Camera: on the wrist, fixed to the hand. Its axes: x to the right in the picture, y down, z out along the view.
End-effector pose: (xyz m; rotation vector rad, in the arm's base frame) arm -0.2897 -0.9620 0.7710 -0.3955 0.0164 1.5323
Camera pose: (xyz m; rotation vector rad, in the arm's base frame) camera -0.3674 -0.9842 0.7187 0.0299 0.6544 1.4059
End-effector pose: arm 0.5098 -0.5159 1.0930 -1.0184 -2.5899 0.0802
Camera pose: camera 0.5879 -0.4616 1.1077 -0.7393 -2.1467 0.7878
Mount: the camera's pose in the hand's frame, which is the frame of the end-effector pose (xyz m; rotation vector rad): -0.0121 0.0882 -0.0366 0.6843 0.1639 0.0141
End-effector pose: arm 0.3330 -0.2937 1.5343 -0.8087 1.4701 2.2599
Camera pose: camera 0.3043 -0.3632 1.5944 -0.7589 2.1353 1.5348
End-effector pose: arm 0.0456 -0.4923 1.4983 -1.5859 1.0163 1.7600
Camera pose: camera -0.0036 -0.5708 1.5245 -1.2797 1.5052 1.1087
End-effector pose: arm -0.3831 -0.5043 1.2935 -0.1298 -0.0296 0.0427
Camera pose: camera -0.3976 -0.4222 1.2454 0.5508 0.1496 0.0541
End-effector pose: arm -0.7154 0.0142 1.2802 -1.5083 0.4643 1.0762
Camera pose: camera -0.7775 -0.0455 1.2373 -0.9811 0.8585 0.6967
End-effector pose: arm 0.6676 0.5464 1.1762 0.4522 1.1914 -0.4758
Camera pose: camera 0.6865 0.6405 1.1838 1.1011 1.1610 -0.8494
